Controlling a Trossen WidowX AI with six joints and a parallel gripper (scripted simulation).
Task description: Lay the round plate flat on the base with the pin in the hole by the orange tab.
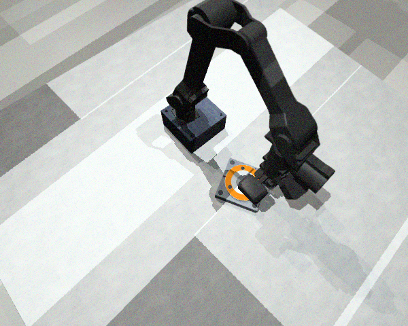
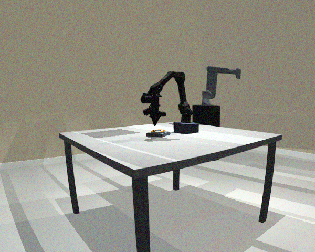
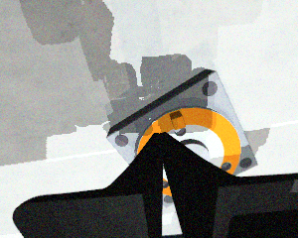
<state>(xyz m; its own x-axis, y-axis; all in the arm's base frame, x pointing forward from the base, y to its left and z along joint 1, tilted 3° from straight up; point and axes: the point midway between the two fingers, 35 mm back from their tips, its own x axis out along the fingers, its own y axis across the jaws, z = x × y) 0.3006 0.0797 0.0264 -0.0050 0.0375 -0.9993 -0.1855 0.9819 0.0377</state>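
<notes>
My gripper tip is now 2 cm past the round plate, 3 cm to the left of it and 4 cm above it. The rest, counted from my gripper tip: grey square base 4 cm behind, 4 cm to the right, 5 cm below.
</notes>
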